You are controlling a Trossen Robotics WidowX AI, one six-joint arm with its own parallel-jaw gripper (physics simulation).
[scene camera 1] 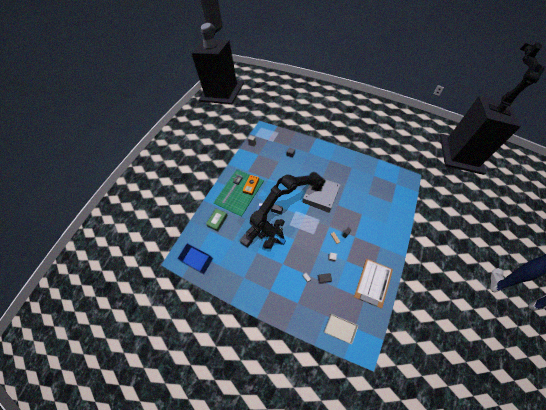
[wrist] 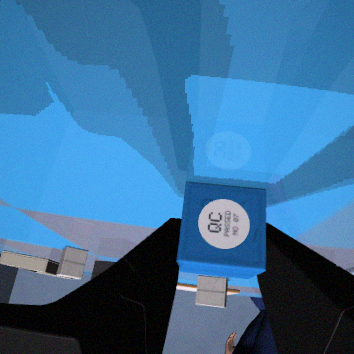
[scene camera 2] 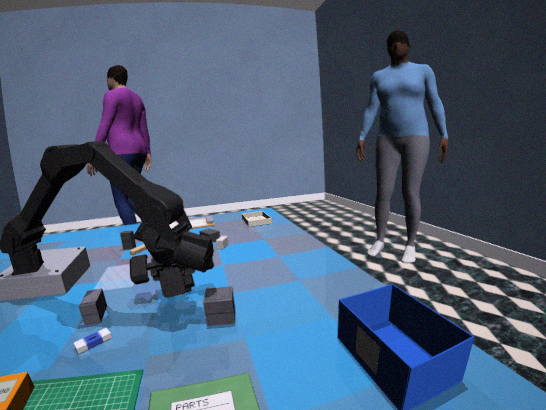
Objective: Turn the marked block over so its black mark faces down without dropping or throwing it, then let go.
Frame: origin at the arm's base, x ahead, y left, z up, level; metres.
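Seen in the pictures: gripper, fingertip midpoint: (scene camera 1: 283,242) (wrist: 216,231); arm's base, link origin: (scene camera 1: 317,186) (scene camera 2: 28,268).
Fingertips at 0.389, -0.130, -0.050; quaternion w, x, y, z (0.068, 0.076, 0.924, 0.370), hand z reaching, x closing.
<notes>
Pixels of each thing's top centre, then the offset from my fingertips to it, as dx, dy, dz. Level surfaces: height alone.
- blue block, top centre: (wrist: 216,271) -0.001, -0.003, +0.015
- glossy blue mat, surface height: dz -0.012
- eraser, top centre: (scene camera 2: 92,337) -0.189, -0.185, +0.001
- green parts box, top centre: (scene camera 1: 216,218) -0.041, -0.429, +0.028
- blue bin, top centre: (scene camera 2: 400,316) (scene camera 1: 193,256) +0.228, -0.462, +0.063
A blue block (wrist: 222,260) with a round white sticker, printed "QC PASSED NO 07" in dark letters, shows in the wrist view. The sticker is on the side facing the wrist camera. My gripper (scene camera 1: 281,235) (scene camera 2: 156,276) (wrist: 216,231) is shut on this block, one black finger against each side. The block is low at the glossy blue mat (scene camera 1: 380,210) (scene camera 2: 295,320), which reflects the sticker; whether it touches the mat is hard to tell. In scene camera 2 the gripper mostly hides the block. No separate black mark can be made out.
Dark blocks (scene camera 2: 219,306) (scene camera 2: 93,306) stand near the gripper. An eraser (scene camera 2: 93,340), a green cutting mat (scene camera 1: 227,202) (scene camera 2: 90,392), a green parts box (scene camera 1: 216,219) and a blue bin (scene camera 1: 195,258) (scene camera 2: 440,375) lie around. The arm's grey base (scene camera 1: 325,197) is behind.
</notes>
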